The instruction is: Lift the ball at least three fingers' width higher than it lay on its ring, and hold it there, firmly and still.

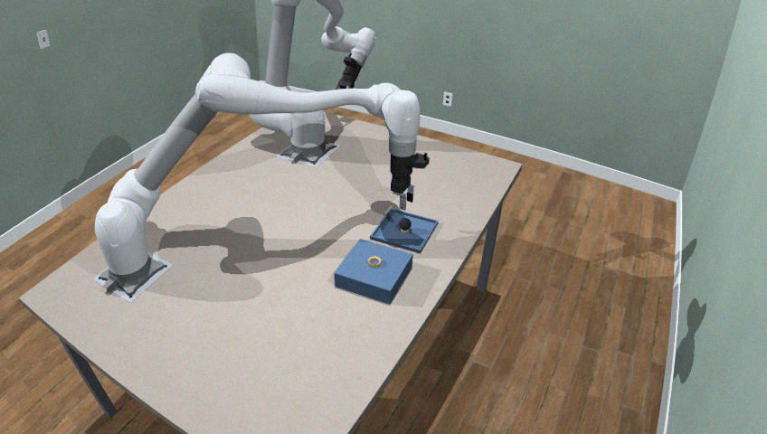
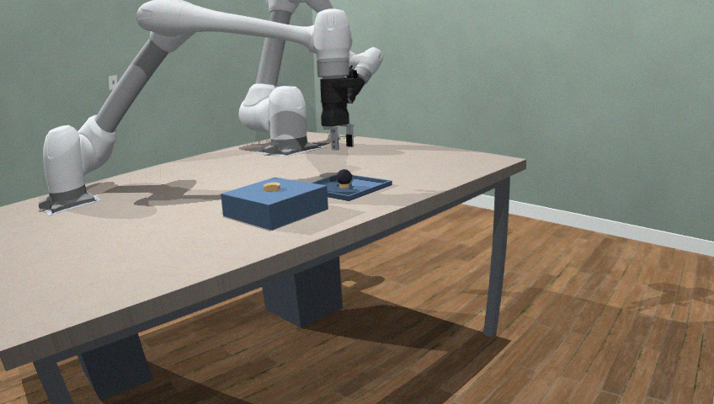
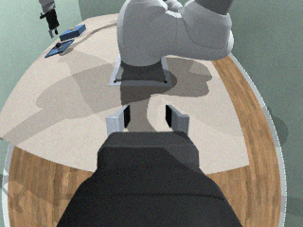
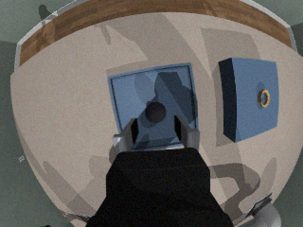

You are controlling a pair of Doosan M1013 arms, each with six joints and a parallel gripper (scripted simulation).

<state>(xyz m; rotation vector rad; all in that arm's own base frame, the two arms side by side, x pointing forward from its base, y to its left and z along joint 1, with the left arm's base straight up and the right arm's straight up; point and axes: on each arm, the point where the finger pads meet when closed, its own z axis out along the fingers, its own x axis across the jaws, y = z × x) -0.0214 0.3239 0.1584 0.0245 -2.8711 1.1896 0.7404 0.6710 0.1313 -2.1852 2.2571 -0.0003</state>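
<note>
My right hand is 10 cm above the black ball. The rest, counted from my right hand: blue box: 4 cm ahead, 27 cm to the right, 8 cm below; shallow blue tray: 13 cm below.
</note>
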